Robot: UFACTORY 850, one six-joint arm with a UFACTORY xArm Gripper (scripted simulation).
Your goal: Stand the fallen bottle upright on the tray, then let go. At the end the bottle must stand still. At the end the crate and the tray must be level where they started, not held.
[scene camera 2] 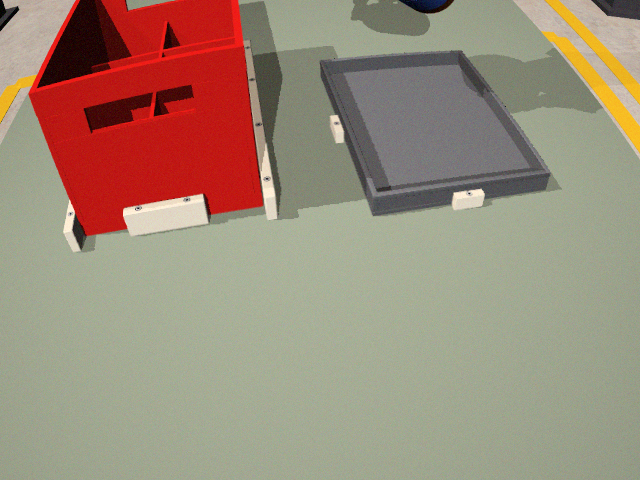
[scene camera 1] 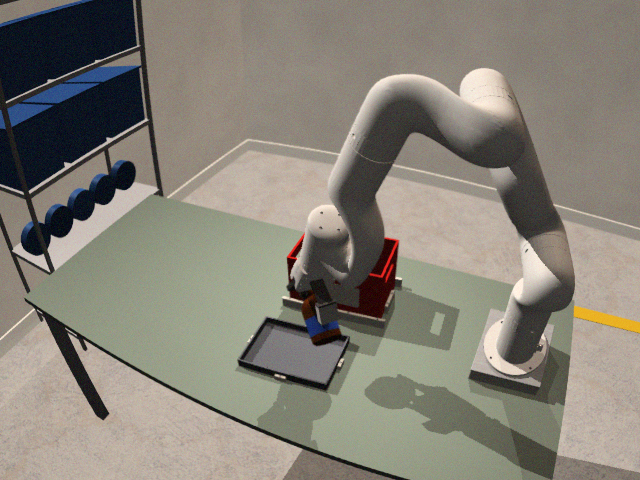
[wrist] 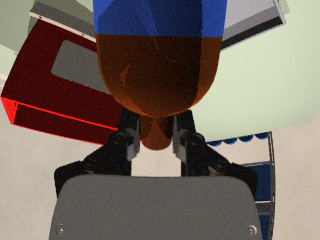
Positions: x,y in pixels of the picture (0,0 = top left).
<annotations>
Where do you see a grey tray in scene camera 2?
At 420,119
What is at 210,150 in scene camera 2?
A red crate.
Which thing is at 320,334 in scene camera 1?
A bottle.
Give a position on a bottle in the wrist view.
158,66
</annotations>
